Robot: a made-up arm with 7 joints.
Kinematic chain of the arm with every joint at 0, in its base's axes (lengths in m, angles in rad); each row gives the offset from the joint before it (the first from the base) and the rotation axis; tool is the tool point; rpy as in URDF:
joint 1: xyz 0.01 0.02 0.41 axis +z
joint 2: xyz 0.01 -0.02 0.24 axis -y
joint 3: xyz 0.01 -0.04 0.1 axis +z
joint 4: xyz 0 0.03 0.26 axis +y
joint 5: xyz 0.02 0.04 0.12 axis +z
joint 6: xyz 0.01 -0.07 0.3 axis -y
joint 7: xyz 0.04 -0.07 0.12 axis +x
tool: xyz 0 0 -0.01 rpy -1.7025 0.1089 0.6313
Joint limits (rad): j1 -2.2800..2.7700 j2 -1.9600..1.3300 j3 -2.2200..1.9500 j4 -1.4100..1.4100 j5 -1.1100..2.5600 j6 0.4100..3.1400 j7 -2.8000..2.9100
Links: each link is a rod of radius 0.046 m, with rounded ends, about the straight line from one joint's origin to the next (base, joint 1, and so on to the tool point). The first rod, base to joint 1, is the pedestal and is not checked.
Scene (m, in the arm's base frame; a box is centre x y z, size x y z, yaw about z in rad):
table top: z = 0
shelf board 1: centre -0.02 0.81 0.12 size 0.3 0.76 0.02 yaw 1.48
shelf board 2: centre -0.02 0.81 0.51 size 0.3 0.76 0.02 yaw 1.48
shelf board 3: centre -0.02 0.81 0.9 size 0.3 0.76 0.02 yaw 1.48
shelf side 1: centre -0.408 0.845 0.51 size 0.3 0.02 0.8 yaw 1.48
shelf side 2: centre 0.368 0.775 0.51 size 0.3 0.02 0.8 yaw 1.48
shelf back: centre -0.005 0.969 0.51 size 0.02 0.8 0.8 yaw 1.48
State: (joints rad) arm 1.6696 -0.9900 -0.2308 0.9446 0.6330 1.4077 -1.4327
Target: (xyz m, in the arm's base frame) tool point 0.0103 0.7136 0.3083
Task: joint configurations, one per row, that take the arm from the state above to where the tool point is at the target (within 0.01 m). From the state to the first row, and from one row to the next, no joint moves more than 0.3 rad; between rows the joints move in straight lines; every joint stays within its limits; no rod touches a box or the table.
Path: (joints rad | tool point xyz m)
1: 1.6283 -0.8896 -0.1759 1.0610 0.7969 1.6694 -1.4446 | 0.2165 0.7103 0.6780
2: 1.5870 -0.7892 -0.1210 1.1773 0.9607 1.9311 -1.4566 | 0.2195 0.6383 0.6771
3: 1.5456 -0.6887 -0.0661 1.2936 1.1246 2.1928 -1.4685 | 0.2038 0.5644 0.6740
4: 1.5043 -0.5883 -0.0111 1.4100 1.2885 2.4544 -1.4804 | 0.1703 0.4925 0.6730
5: 1.6116 -0.8148 0.0375 1.4100 1.2345 2.2451 -1.4626 | 0.1159 0.5280 0.5584
6: 1.7188 -1.0412 0.0862 1.4100 1.1805 2.0358 -1.4448 | 0.0519 0.5282 0.4340
7: 1.8261 -1.2677 0.1349 1.4100 1.1266 1.8265 -1.4270 | -0.0104 0.4863 0.3083
8: 1.8363 -1.3435 0.0388 1.1979 0.8970 1.5494 -1.4304 | 0.0058 0.6068 0.2965
9: 1.8465 -1.4193 -0.0572 0.9859 0.6674 1.2724 -1.4339 | 0.0103 0.7136 0.3083

